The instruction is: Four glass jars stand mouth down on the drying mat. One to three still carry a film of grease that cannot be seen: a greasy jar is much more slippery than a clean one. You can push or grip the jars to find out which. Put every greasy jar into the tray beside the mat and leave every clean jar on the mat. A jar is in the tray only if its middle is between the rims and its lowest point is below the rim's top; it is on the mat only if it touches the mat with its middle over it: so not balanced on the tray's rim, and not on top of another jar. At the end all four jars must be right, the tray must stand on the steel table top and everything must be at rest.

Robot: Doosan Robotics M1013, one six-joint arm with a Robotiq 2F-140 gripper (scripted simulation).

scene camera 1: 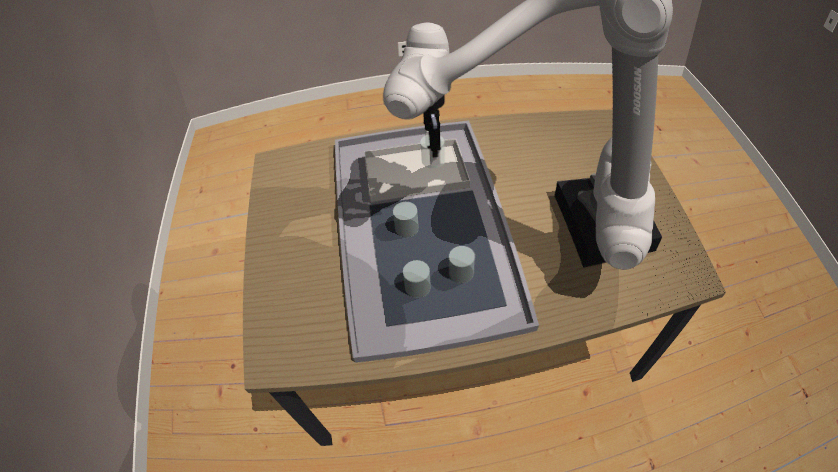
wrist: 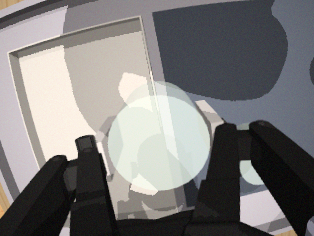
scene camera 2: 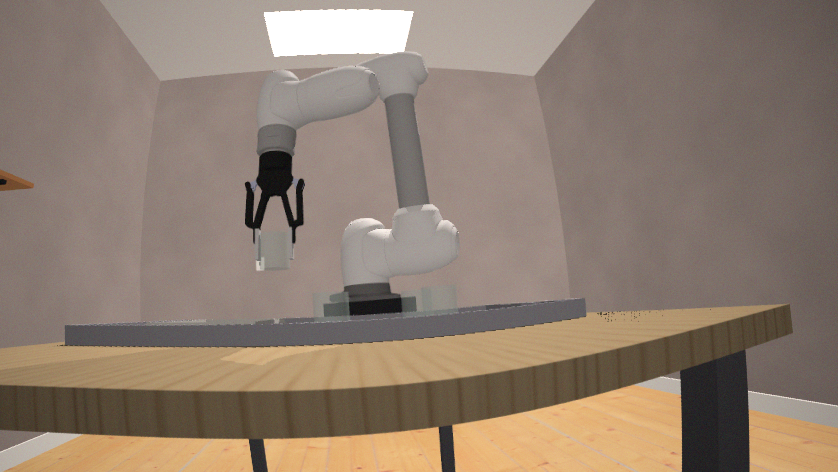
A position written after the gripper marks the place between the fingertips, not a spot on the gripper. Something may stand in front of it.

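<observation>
Scene camera 2 shows the gripper (scene camera 2: 274, 259). The gripper (scene camera 1: 432, 155) appears in scene camera 1 as well, together with a pale tray (scene camera 1: 395, 168) and a glass jar (scene camera 1: 461, 258). In the wrist view there is a glass jar (wrist: 158, 141), and both the pale tray (wrist: 66, 86) and the gripper (wrist: 158, 123) are visible there too.
</observation>
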